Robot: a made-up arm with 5 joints.
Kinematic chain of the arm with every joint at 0, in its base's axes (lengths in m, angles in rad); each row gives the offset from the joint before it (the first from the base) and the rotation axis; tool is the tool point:
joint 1: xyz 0 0 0.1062 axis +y
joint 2: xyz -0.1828 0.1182 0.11 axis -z
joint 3: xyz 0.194 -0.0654 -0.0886 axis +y
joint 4: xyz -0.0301 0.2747 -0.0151 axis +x
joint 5: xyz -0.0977 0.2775 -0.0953 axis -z
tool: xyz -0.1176 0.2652 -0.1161
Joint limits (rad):
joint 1: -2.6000..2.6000
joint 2: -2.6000..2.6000
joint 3: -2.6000..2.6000
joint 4: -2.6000..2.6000
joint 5: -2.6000..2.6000
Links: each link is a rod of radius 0.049 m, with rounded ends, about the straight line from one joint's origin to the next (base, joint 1, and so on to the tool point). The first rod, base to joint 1, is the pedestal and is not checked.
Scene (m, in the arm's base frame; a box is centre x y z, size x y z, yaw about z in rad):
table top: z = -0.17
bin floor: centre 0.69 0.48 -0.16 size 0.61 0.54 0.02 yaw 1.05
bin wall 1: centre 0.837 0.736 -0 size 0.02 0.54 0.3 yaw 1.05
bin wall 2: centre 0.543 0.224 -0 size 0.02 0.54 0.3 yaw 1.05
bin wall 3: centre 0.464 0.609 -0 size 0.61 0.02 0.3 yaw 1.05
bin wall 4: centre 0.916 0.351 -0 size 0.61 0.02 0.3 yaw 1.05
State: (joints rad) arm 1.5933 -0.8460 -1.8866 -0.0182 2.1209
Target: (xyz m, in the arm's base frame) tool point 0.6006 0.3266 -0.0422
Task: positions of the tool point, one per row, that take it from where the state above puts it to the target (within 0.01 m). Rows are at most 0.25 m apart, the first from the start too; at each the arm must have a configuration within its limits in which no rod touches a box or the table.
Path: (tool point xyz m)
1: 0.3861 0.6330 0.3761
2: 0.5224 0.5478 0.3001
3: 0.6085 0.4395 0.1488
4: 0.6006 0.3266 -0.0422

